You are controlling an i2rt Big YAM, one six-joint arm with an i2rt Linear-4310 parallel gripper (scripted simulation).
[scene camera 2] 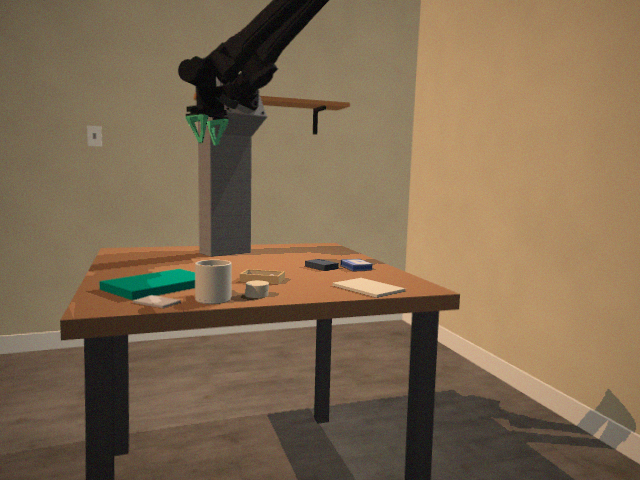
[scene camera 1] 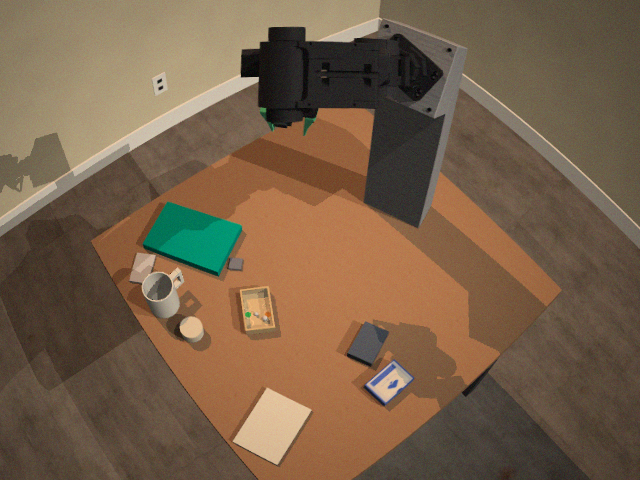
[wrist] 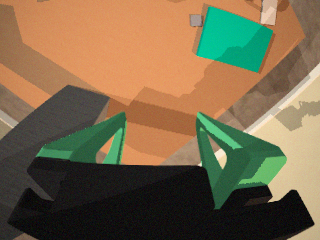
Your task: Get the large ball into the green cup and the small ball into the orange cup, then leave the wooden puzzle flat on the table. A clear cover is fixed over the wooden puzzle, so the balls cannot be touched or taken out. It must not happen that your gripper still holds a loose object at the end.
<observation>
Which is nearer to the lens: the green block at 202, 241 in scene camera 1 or the cream pad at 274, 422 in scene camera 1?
The cream pad.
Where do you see a cream pad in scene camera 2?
360, 285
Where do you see a blue-and-white box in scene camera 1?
At 389, 382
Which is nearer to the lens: the green block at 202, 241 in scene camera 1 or the dark box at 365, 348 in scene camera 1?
The dark box.
</observation>
